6 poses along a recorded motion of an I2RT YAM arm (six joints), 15 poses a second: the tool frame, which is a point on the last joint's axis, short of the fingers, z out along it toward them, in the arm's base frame.
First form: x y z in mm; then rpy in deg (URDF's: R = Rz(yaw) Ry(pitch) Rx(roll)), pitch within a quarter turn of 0, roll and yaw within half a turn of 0.
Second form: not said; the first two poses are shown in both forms.
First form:
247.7 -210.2 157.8 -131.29 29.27 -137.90
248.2 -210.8 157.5 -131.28 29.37 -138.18
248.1 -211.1 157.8 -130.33 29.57 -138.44
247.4 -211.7 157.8 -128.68 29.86 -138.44
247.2 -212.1 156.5 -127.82 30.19 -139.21
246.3 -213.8 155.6 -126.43 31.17 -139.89
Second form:
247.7 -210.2 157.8 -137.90 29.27 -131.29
248.2 -210.8 157.5 -138.18 29.37 -131.28
248.1 -211.1 157.8 -138.44 29.57 -130.33
247.4 -211.7 157.8 -138.44 29.86 -128.68
247.2 -212.1 156.5 -139.21 30.19 -127.82
246.3 -213.8 155.6 -139.89 31.17 -126.43

